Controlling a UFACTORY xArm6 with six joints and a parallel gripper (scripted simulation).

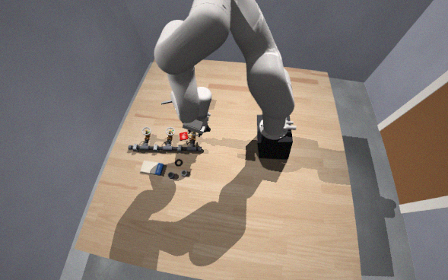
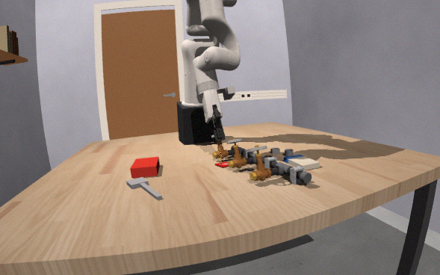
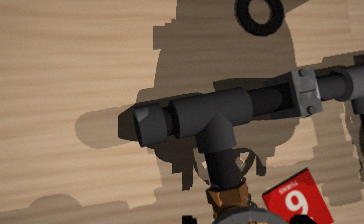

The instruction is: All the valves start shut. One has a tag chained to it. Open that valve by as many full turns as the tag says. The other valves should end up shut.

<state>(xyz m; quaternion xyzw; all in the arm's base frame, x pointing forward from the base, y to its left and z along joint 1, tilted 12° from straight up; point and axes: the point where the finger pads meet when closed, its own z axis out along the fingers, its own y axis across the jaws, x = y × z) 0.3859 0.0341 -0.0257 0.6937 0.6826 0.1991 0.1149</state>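
Right now the red tag is 80 mm below my hand, 80 mm ahead of it and 10 mm to the right of it. From my hand the other things lie so: grey hammer-like tool (240 mm to the right, 210 mm ahead, 80 mm below); grey box (210 mm to the left, 190 mm ahead, 70 mm below); red box (250 mm to the right, 70 mm below, 50 mm ahead).
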